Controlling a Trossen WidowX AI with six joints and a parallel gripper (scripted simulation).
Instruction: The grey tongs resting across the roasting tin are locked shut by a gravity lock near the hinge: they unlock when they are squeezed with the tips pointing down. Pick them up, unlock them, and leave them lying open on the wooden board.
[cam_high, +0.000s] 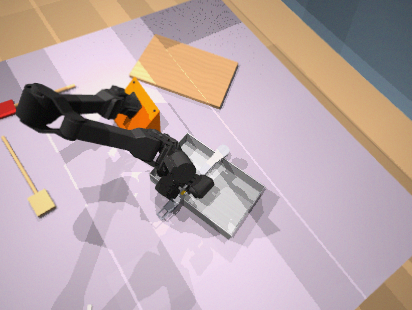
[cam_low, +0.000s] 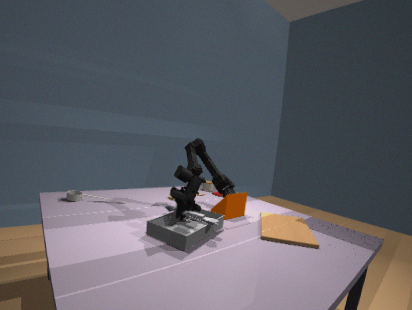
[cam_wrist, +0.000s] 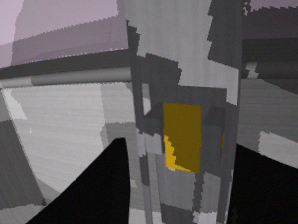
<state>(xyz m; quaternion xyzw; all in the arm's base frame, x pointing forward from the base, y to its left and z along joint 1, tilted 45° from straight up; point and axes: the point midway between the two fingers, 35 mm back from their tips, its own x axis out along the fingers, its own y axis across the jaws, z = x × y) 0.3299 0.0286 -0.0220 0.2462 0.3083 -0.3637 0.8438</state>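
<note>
My gripper tip is 2 cm past the roasting tin and 6 cm to the right of it. Round my gripper tip: yellow lock piece 1 cm behind, 3 cm to the right, 3 cm above; then wooden board 47 cm behind, 23 cm to the left, 2 cm below; then red spatula 56 cm behind, 34 cm to the right, 2 cm below.
</note>
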